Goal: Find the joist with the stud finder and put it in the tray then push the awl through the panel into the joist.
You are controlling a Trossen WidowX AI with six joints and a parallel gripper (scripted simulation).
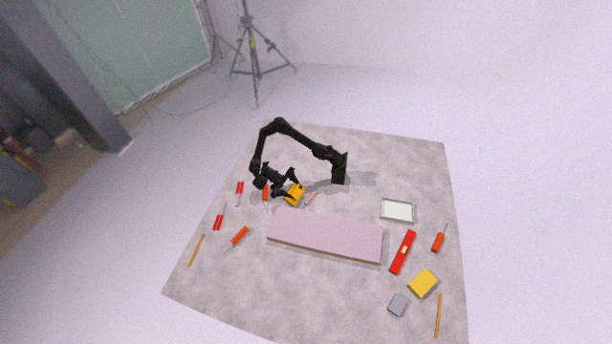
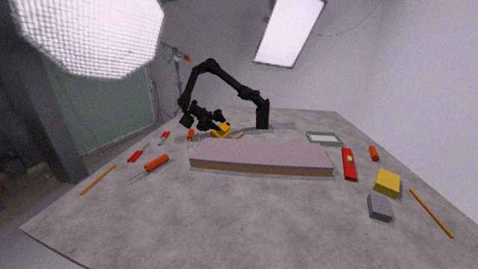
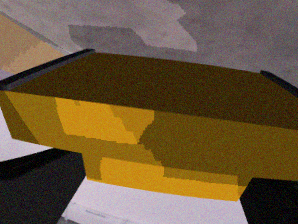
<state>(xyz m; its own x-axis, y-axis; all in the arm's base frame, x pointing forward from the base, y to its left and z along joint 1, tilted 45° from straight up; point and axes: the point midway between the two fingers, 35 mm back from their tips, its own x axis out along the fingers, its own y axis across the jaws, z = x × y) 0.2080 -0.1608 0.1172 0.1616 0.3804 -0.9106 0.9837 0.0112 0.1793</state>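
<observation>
Now: gripper tip 2 cm past the stud finder and 1 cm above it. Also, from my gripper tip: awl (1 cm ahead, 6 cm to the left, 5 cm below); then white tray (8 cm behind, 51 cm to the left, 5 cm below); then red level (12 cm ahead, 57 cm to the left, 5 cm below).
</observation>
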